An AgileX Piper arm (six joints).
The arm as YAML. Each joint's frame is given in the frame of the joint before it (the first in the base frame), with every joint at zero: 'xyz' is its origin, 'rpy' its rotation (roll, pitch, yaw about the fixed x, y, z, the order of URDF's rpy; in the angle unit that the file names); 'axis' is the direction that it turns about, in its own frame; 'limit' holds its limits. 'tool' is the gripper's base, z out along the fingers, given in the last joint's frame.
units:
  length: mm
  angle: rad
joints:
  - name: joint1
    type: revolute
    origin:
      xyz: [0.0, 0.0, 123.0]
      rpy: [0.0, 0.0, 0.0]
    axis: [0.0, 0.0, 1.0]
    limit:
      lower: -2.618
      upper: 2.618
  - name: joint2
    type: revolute
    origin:
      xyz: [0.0, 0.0, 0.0]
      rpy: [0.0, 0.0, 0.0]
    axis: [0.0, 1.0, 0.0]
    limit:
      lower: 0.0
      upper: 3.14
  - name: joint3
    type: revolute
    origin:
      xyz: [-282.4, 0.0, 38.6]
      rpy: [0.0, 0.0, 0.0]
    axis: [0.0, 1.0, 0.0]
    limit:
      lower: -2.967
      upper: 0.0
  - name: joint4
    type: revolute
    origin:
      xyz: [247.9, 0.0, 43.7]
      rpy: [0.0, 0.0, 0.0]
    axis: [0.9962, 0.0, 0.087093]
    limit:
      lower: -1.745
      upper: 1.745
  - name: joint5
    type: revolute
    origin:
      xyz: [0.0, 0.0, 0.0]
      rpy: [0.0, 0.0, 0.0]
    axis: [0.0, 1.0, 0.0]
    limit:
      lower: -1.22
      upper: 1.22
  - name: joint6
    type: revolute
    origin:
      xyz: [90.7, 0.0, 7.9]
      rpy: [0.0, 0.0, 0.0]
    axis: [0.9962, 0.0, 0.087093]
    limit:
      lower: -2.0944
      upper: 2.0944
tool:
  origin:
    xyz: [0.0, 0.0, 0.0]
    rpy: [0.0, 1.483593, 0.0]
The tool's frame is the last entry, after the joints.
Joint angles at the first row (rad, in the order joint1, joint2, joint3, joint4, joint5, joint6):
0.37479, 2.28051, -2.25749, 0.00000, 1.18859, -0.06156
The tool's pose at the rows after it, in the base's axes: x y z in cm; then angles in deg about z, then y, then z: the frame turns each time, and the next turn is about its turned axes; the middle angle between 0 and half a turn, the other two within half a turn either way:
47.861, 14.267, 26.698, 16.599, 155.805, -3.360
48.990, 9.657, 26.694, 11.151, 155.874, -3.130
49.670, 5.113, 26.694, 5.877, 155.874, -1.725
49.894, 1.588, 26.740, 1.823, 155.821, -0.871
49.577, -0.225, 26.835, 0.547, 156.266, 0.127
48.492, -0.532, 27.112, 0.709, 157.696, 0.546
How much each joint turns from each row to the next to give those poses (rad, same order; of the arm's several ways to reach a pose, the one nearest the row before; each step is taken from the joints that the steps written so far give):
-0.08508, -0.00002, 0.00005, 0.00000, 0.02407, 0.00292
-0.09508, 0.00004, -0.00009, 0.00000, 0.00126, 0.00402
-0.09205, -0.00001, 0.00003, 0.00000, -0.00002, 0.02452
-0.07076, -0.00092, 0.00000, 0.00000, 0.00000, 0.01490
-0.03748, -0.01620, 0.02500, 0.00654, -0.00098, 0.00120
-0.00710, -0.04833, 0.07343, 0.00364, -0.00007, -0.00329

